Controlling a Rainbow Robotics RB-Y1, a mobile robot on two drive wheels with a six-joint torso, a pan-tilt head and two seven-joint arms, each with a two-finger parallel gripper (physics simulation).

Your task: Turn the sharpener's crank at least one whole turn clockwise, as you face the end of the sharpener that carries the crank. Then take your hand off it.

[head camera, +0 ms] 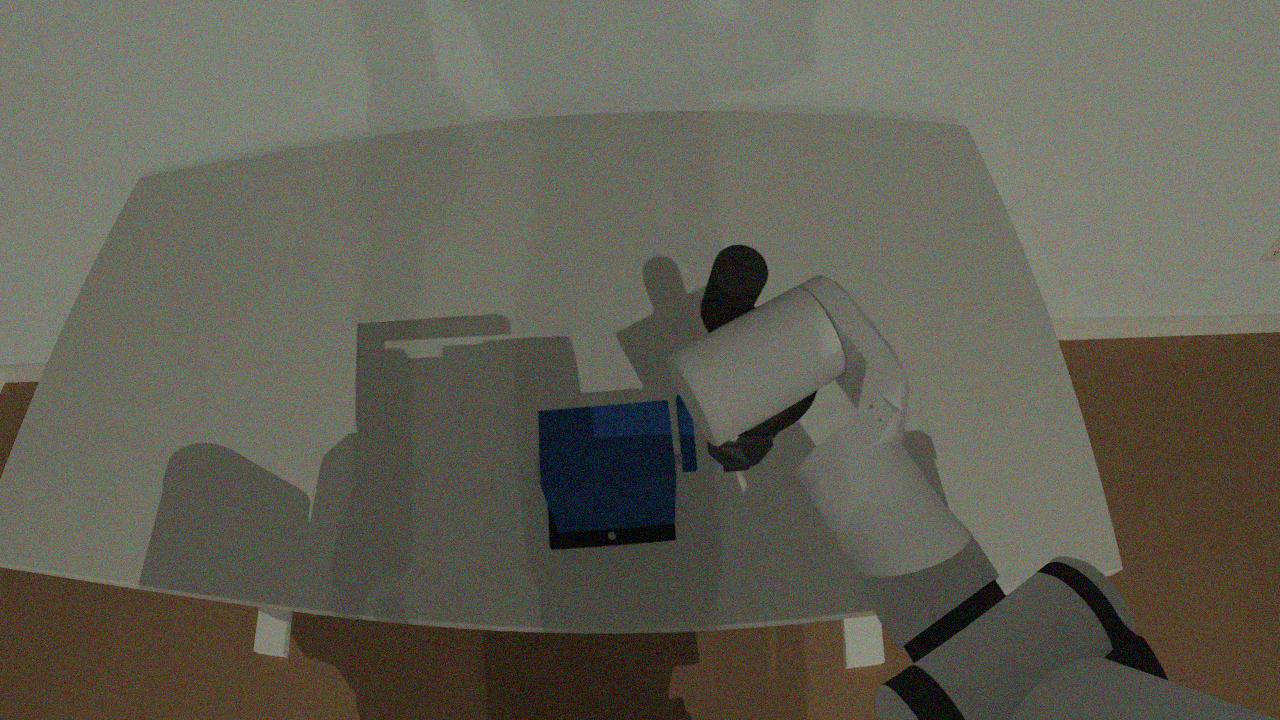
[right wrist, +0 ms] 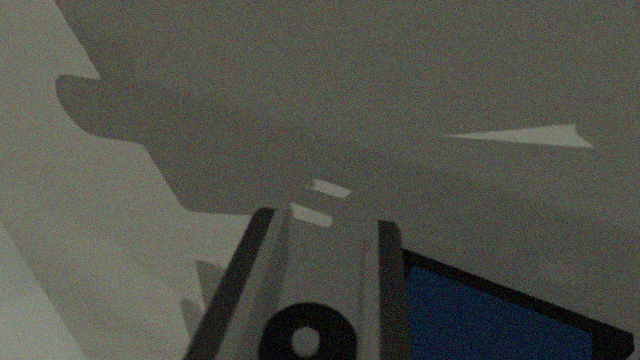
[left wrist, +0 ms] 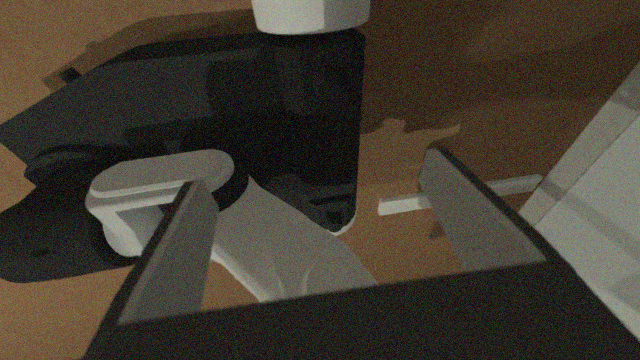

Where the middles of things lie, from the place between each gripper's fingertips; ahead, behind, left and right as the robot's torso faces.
I see my right gripper 6 cm past the blue sharpener (head camera: pixel 608 474) and 9 cm to the right of it.
Right now the blue sharpener is 420 mm ahead of my left hand, 240 mm to the right of it and 270 mm above it.
